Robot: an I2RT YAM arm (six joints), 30 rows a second.
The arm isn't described. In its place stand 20 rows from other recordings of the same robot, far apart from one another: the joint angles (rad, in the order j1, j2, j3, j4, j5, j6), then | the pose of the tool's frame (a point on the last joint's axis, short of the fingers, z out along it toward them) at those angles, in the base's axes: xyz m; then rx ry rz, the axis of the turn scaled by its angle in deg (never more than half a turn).
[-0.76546, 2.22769, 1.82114, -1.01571, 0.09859, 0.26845] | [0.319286, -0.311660, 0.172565, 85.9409, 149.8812, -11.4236]
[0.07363, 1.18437, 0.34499, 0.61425, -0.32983, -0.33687] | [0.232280, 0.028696, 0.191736, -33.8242, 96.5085, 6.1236]
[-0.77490, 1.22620, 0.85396, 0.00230, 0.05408, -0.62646] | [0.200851, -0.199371, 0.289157, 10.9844, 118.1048, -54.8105]
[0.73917, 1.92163, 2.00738, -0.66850, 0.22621, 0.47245] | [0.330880, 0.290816, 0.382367, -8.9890, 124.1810, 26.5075]
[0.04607, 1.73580, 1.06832, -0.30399, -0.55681, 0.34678] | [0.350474, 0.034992, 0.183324, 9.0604, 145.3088, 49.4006]
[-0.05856, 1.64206, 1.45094, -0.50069, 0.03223, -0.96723] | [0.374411, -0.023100, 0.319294, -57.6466, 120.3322, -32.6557]
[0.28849, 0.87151, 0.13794, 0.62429, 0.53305, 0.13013] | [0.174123, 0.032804, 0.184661, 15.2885, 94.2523, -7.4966]
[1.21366, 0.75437, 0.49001, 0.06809, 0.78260, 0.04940] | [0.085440, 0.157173, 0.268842, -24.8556, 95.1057, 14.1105]
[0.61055, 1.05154, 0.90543, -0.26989, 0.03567, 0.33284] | [0.197654, 0.136757, 0.322114, -14.7764, 115.5070, 32.6185]
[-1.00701, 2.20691, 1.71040, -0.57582, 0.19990, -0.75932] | [0.246734, -0.403483, 0.166272, 24.5832, 163.3598, -42.9933]
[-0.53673, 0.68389, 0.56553, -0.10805, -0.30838, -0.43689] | [0.152397, -0.078102, 0.286724, -7.5622, 103.2009, -24.1260]
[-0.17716, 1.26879, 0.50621, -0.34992, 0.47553, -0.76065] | [0.200705, -0.052491, 0.144946, -37.5758, 156.7500, -51.7558]
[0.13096, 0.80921, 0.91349, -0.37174, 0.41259, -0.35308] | [0.178404, 0.009100, 0.361570, -8.8549, 105.5271, -30.5910]
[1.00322, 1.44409, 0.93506, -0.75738, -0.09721, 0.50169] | [0.138265, 0.223296, 0.203981, -43.2652, 163.8072, 23.7755]
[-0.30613, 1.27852, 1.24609, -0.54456, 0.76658, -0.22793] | [0.254066, -0.106200, 0.363975, 31.3232, 120.4682, -64.6956]
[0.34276, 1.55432, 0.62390, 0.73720, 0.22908, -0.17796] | [0.301085, 0.098858, 0.195991, -16.6519, 99.4344, -4.7063]
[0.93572, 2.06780, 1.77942, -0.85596, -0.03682, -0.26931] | [0.261836, 0.357522, 0.233644, -89.4956, 129.0075, 13.8509]
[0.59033, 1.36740, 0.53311, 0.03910, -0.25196, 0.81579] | [0.204110, 0.147444, 0.153410, 8.9325, 146.1547, 52.7500]
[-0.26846, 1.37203, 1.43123, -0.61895, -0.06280, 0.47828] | [0.291490, -0.077872, 0.388536, 42.6376, 114.6705, 10.9110]
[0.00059, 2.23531, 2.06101, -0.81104, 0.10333, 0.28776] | [0.494954, -0.003380, 0.246741, 23.1414, 144.1591, -1.1493]
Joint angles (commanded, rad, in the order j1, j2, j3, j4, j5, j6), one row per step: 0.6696, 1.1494, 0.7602, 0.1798, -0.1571, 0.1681; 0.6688, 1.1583, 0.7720, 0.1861, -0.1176, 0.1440; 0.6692, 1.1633, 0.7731, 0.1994, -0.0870, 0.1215; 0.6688, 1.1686, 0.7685, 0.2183, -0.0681, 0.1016; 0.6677, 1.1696, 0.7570, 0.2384, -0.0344, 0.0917; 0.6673, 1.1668, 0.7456, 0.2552, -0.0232, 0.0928; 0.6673, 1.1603, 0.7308, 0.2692, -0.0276, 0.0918; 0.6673, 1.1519, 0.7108, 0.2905, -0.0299, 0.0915; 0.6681, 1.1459, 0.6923, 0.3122, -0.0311, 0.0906; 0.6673, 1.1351, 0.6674, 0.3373, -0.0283, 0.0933; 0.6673, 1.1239, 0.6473, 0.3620, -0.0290, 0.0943; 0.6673, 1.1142, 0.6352, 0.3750, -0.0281, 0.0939
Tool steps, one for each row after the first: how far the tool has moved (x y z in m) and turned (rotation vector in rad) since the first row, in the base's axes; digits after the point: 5 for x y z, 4 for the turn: 0.00308, 0.00038, 0.00262, -0.0169, -0.0293, -0.0346; 0.00476, 0.00047, 0.00316, -0.0314, -0.0558, -0.0599; 0.00613, 0.00056, 0.00220, -0.0427, -0.0784, -0.0752; 0.00701, -0.00066, 0.00001, -0.0507, -0.0941, -0.1078; 0.00662, -0.00161, -0.00154, -0.0464, -0.1005, -0.1198; 0.00506, -0.00264, -0.00366, -0.0426, -0.1051, -0.1156; 0.00309, -0.00408, -0.00637, -0.0360, -0.1123, -0.1137; 0.00141, -0.00509, -0.00911, -0.0303, -0.1198, -0.1121; -0.00092, -0.00732, -0.01257, -0.0216, -0.1264, -0.1166; -0.00327, -0.00914, -0.01430, -0.0103, -0.1375, -0.1169; -0.00507, -0.01060, -0.01485, -0.0037, -0.1457, -0.1182
